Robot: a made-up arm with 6 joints.
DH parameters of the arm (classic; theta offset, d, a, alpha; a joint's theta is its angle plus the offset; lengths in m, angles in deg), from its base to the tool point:
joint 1: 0 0.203 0 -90
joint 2: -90 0 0.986 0
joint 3: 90 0.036 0 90
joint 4: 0 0.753 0 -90
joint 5: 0 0 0 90
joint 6: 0 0.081 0 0
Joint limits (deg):
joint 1: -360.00..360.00
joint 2: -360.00..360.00
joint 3: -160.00..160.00
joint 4: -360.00..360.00
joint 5: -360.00..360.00
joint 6: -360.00..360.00
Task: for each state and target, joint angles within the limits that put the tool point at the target. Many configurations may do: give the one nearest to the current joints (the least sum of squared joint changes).
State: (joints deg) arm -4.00 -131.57 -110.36 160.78 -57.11 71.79
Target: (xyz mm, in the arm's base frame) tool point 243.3 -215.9 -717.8
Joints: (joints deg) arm -42.50 -151.44 -119.02 153.26 -57.79 71.79
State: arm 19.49 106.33 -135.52 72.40 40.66 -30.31
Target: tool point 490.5 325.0 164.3
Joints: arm 24.65 149.06 -144.96 73.22 44.98 -30.31
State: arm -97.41 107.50 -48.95 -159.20 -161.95 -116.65
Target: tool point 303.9 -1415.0 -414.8
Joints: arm -79.68 128.69 -40.65 -159.02 -160.92 -116.65
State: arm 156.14 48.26 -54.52 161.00 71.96 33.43
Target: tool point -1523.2 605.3 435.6
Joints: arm 156.16 100.04 -35.91 160.34 73.04 33.43
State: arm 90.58 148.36 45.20 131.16 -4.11 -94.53
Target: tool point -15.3 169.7 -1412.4
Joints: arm 85.39 149.60 53.37 131.03 -6.68 -94.53
